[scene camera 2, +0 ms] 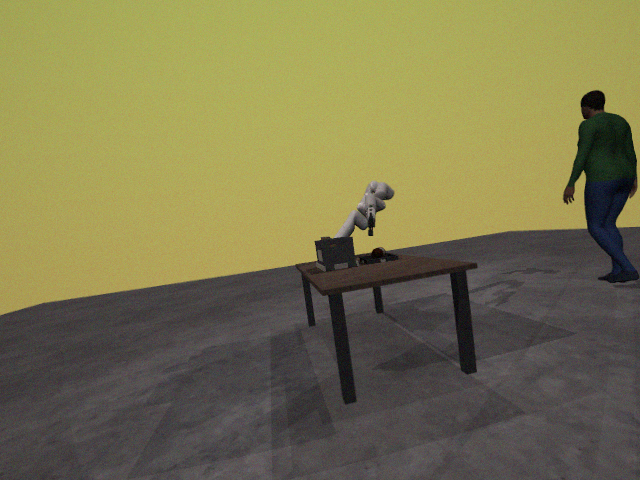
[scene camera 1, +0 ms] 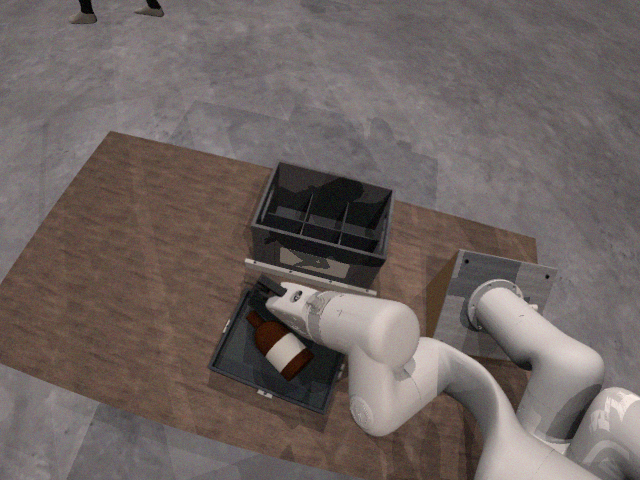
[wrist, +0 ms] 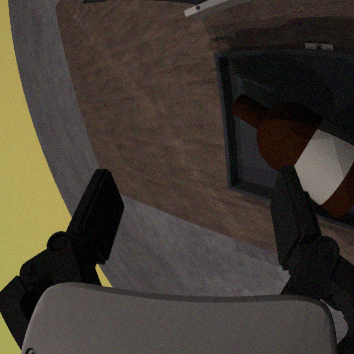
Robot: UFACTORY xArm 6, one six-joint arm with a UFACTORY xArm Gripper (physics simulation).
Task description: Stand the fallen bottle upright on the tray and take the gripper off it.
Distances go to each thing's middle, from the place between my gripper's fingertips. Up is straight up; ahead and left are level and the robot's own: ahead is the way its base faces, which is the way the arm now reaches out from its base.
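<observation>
There's a pale strip point(scene camera 1: 259, 266) that's 17 cm below my gripper, 13 cm to the right of it and 6 cm behind it. As for the brown bottle point(scene camera 1: 289, 356), my gripper is 15 cm above it, 4 cm to the right of it and 1 cm past it. Going by their middles, that bottle is the nearest to my gripper of the things named here.
</observation>
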